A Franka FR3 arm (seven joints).
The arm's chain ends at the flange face. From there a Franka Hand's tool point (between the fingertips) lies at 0.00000 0.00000 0.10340 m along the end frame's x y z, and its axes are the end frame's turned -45 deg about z.
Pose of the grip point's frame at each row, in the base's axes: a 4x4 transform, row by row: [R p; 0 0 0 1], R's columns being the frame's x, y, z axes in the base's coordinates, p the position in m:
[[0.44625 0.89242 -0.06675 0.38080], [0.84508 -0.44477 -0.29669 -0.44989], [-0.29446 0.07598 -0.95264 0.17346], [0 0 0 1]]
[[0.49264 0.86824 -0.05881 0.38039], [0.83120 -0.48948 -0.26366 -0.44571], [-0.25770 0.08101 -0.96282 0.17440], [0 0 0 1]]
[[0.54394 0.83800 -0.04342 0.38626], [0.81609 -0.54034 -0.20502 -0.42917], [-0.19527 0.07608 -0.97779 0.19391], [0 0 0 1]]
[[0.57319 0.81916 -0.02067 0.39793], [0.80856 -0.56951 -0.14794 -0.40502], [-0.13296 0.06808 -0.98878 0.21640], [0 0 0 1]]
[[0.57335 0.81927 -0.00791 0.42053], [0.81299 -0.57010 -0.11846 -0.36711], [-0.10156 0.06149 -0.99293 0.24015], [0 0 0 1]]
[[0.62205 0.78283 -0.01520 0.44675], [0.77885 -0.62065 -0.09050 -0.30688], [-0.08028 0.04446 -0.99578 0.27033], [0 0 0 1]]
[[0.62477 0.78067 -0.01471 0.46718], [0.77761 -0.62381 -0.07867 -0.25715], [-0.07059 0.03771 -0.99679 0.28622], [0 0 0 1]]
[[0.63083 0.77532 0.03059 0.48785], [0.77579 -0.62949 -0.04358 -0.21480], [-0.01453 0.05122 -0.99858 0.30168], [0 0 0 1]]
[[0.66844 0.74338 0.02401 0.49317], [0.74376 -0.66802 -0.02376 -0.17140], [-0.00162 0.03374 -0.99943 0.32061], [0 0 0 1]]
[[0.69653 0.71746 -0.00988 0.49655], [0.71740 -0.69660 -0.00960 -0.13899], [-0.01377 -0.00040 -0.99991 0.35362], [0 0 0 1]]
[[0.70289 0.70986 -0.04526 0.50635], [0.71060 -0.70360 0.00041 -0.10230], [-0.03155 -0.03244 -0.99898 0.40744], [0 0 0 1]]
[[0.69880 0.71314 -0.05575 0.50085], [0.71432 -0.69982 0.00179 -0.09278], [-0.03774 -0.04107 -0.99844 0.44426], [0 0 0 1]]
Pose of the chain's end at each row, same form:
[[0.94658 0.31549 -0.06675 0.38770], [0.28306 -0.91206 -0.29669 -0.41921], [-0.15449 0.26194 -0.95264 0.27196], [0 0 0 1]]
[[0.96229 0.26559 -0.05881 0.38647], [0.24163 -0.93386 -0.26366 -0.41845], [-0.12494 0.23950 -0.96282 0.27396], [0 0 0 1]]
[[0.97718 0.20793 -0.04342 0.39075], [0.19498 -0.95914 -0.20502 -0.40797], [-0.08428 0.19187 -0.97779 0.29501], [0 0 0 1]]
[[0.98454 0.17393 -0.02067 0.40007], [0.16903 -0.97444 -0.14794 -0.38972], [-0.04588 0.14216 -0.98878 0.31864], [0 0 0 1]]
[[0.98473 0.17389 -0.00791 0.42135], [0.17175 -0.97799 -0.11846 -0.35486], [-0.02833 0.11529 -0.99293 0.34282], [0 0 0 1]]
[[0.99340 0.11369 -0.01520 0.44832], [0.11186 -0.98960 -0.09050 -0.29752], [-0.02533 0.08820 -0.99578 0.37329], [0 0 0 1]]
[[0.99380 0.11024 -0.01471 0.46870], [0.10875 -0.99095 -0.07867 -0.24902], [-0.02325 0.07658 -0.99679 0.38929], [0 0 0 1]]
[[0.99430 0.10217 0.03059 0.48469], [0.10345 -0.99368 -0.04358 -0.21029], [0.02594 0.04649 -0.99858 0.40493], [0 0 0 1]]
[[0.99831 0.05299 0.02401 0.49069], [0.05356 -0.99828 -0.02376 -0.16894], [0.02271 0.02500 -0.99943 0.42395], [0 0 0 1]]
[[0.99984 0.01480 -0.00988 0.49757], [0.01471 -0.99985 -0.00960 -0.13800], [-0.01002 0.00945 -0.99991 0.45701], [0 0 0 1]]
[[0.99897 0.00493 -0.04526 0.51103], [0.00495 -0.99999 0.00041 -0.10234], [-0.04525 -0.00063 -0.99898 0.51073], [0 0 0 1]]
[[0.99839 0.01014 -0.05575 0.50661], [0.01025 -0.99995 0.00179 -0.09297], [-0.05573 -0.00235 -0.99844 0.54750], [0 0 0 1]]

